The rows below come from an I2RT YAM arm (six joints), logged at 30 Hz.
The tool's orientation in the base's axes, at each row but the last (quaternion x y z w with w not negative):
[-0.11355 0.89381 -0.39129 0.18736]
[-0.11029 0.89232 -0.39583 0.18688]
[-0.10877 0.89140 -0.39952 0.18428]
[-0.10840 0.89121 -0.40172 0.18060]
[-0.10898 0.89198 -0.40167 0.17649]
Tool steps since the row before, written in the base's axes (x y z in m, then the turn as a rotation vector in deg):
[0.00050 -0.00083 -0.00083 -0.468 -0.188 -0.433]
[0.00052 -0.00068 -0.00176 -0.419 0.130 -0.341]
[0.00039 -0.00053 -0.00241 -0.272 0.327 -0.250]
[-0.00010 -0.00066 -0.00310 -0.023 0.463 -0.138]
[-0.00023 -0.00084 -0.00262 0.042 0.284 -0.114]
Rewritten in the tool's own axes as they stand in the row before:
[0.00004 0.00003 0.00127 0.595 0.222 0.195]
[0.00020 0.00084 0.00176 0.419 0.362 -0.052]
[0.00041 0.00145 0.00200 0.196 0.416 -0.180]
[0.00104 0.00191 0.00230 -0.103 0.408 -0.238]
[0.00109 0.00144 0.00209 -0.108 0.269 -0.106]

